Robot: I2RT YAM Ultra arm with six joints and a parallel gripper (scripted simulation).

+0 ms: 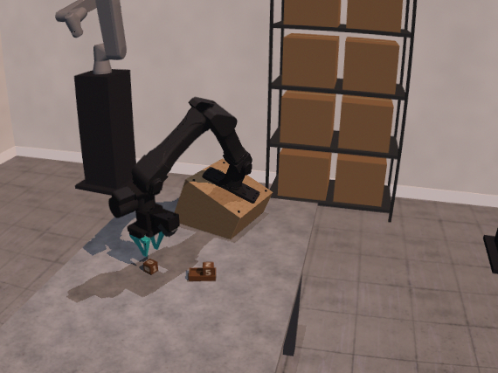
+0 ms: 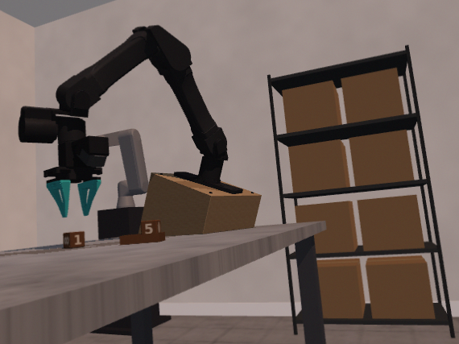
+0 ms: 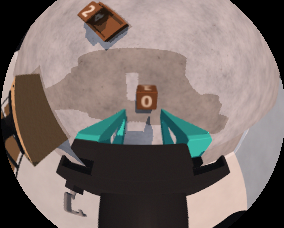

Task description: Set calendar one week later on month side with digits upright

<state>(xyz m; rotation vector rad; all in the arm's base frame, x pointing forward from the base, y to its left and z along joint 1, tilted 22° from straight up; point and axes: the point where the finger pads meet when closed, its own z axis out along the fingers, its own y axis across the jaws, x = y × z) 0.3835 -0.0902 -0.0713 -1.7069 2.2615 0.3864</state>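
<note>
The brown cube lies 60 mm below my hand. Also, from my hand: brown calendar tray 150 mm to the left, 60 mm below, 30 mm behind.
</note>
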